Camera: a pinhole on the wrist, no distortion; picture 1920 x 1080 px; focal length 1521.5 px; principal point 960.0 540.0 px. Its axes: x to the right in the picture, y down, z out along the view. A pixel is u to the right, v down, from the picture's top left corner.
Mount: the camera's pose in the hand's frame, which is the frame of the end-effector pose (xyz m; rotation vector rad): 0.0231 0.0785 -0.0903 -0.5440 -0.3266 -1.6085
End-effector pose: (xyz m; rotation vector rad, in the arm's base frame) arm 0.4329 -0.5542 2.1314 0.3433 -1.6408 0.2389
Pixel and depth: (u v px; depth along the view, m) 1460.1 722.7 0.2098
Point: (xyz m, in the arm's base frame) 0.2702 -0.4868 2.2018
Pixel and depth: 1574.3 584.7 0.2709
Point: 0.2018 -0.5134 2.1849
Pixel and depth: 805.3 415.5 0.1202
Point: 0.3703 -0.4174 2.1701
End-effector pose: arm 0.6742 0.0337 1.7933 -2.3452 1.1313 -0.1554
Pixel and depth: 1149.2 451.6 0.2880
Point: 0.6234 -0.0336 1.5392
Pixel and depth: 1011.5 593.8 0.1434
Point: 0.6141 -0.0659 1.6848
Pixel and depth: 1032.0 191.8 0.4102
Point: 0.5601 0.0076 1.4149
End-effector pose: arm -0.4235 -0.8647 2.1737 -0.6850 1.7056 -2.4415
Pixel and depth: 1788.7 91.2 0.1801
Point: -0.3868 -1.0015 2.1195
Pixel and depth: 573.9 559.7 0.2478
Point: -0.4956 -1.0574 1.9827
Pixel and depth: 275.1 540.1 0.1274
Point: -0.5040 -0.9400 2.0088
